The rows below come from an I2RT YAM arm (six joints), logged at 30 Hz.
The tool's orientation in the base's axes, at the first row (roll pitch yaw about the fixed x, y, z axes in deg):
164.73 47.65 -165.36
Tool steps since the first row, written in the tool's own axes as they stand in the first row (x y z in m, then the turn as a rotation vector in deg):
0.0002 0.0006 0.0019 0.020 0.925 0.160
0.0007 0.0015 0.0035 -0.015 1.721 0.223
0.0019 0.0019 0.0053 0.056 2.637 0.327
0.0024 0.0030 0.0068 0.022 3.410 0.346
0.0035 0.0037 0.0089 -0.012 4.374 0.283
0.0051 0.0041 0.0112 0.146 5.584 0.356
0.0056 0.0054 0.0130 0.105 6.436 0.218
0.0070 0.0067 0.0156 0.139 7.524 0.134
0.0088 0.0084 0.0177 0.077 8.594 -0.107
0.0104 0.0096 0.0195 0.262 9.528 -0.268
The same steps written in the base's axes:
0.0008 0.0013 -0.0013 -0.313 0.884 0.045
0.0011 0.0027 -0.0025 -0.595 1.621 0.172
0.0012 0.0037 -0.0045 -0.972 2.464 0.214
0.0014 0.0052 -0.0057 -1.272 3.162 0.364
0.0017 0.0065 -0.0077 -1.706 3.993 0.601
0.0019 0.0076 -0.0103 -2.286 5.067 0.651
0.0021 0.0095 -0.0116 -2.714 5.768 0.923
0.0023 0.0115 -0.0141 -3.259 6.687 1.145
0.0017 0.0136 -0.0165 -3.831 7.539 1.537
0.0012 0.0152 -0.0187 -4.455 8.263 1.671

